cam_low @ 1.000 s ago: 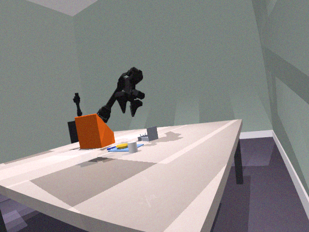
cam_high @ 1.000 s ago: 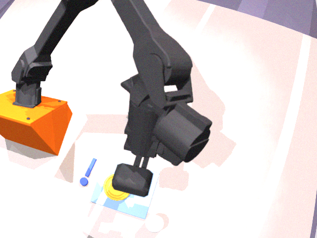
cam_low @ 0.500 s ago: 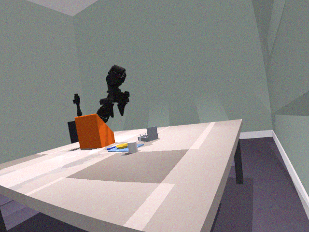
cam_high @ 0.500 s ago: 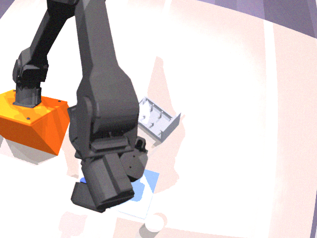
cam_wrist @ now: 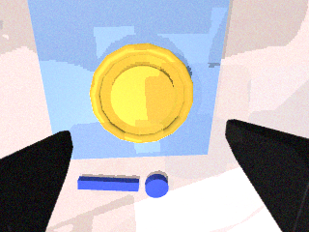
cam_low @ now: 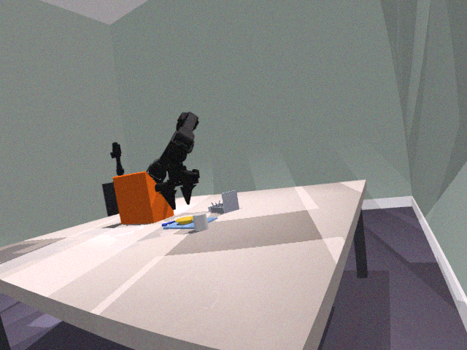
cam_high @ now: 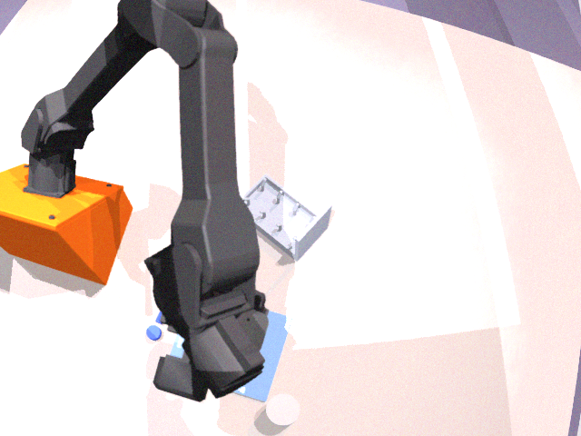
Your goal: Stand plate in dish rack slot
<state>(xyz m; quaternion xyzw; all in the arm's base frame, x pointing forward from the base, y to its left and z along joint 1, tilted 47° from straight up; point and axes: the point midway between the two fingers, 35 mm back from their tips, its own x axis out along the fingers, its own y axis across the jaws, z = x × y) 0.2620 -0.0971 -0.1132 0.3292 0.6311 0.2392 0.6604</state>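
Right now my gripper tip is 50 mm above the yellow plate. From my gripper tip the other things lie so: grey dish rack: 210 mm to the left, 70 mm ahead, 40 mm below; then pale blue mat: 60 mm below, 20 mm ahead; then white cup: 110 mm ahead, 80 mm to the right, 40 mm below.
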